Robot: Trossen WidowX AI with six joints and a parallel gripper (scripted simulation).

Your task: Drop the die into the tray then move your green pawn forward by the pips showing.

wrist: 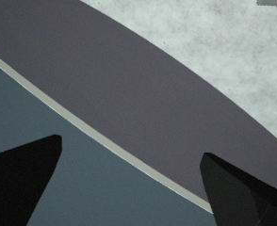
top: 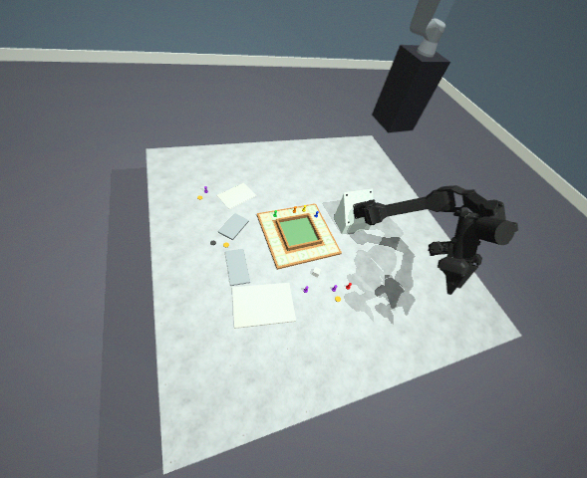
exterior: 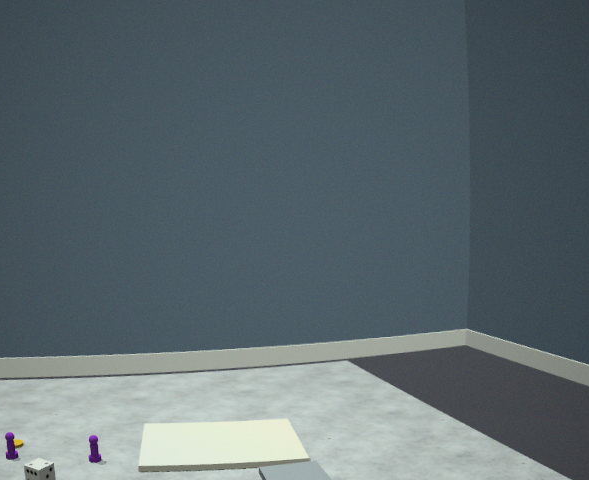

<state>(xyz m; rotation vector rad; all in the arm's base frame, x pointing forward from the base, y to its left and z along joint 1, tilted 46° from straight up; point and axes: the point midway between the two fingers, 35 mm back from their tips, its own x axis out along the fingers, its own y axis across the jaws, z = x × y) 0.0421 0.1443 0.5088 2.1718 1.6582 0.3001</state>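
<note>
Right now the die is 210 mm ahead of my gripper tip, 310 mm to the right of it and 310 mm below it. The rest, counted from my gripper tip: green tray 200 mm ahead, 510 mm to the right, 320 mm below; then cream sheet 440 mm ahead, 250 mm to the right, 320 mm below.
</note>
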